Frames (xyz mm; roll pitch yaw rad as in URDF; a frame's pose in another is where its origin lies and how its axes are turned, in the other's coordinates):
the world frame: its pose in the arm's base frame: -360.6 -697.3 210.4 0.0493 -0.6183 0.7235
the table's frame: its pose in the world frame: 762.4 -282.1 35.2 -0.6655 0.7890 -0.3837
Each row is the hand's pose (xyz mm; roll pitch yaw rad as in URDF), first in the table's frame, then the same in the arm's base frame.
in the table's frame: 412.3 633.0 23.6 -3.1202 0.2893 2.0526
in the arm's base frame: 320.5 182.7 362.1 -2.6909 0.5109 2.7539
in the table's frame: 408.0 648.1 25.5 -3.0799 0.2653 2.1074
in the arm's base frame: 309.2 193.3 358.9 -2.6455 0.4670 2.7968
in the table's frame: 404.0 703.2 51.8 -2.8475 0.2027 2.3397
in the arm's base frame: 277.6 245.6 362.3 -2.3939 0.3132 2.9883
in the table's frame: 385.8 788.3 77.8 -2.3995 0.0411 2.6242
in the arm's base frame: 218.7 314.5 356.9 -1.9473 0.0444 -3.1085
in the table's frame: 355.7 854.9 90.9 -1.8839 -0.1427 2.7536
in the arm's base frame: 159.0 358.0 349.5 -1.4275 -0.1774 -3.0727
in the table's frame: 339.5 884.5 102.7 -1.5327 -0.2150 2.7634
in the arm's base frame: 129.9 378.7 352.2 -1.0695 -0.2464 -3.0967
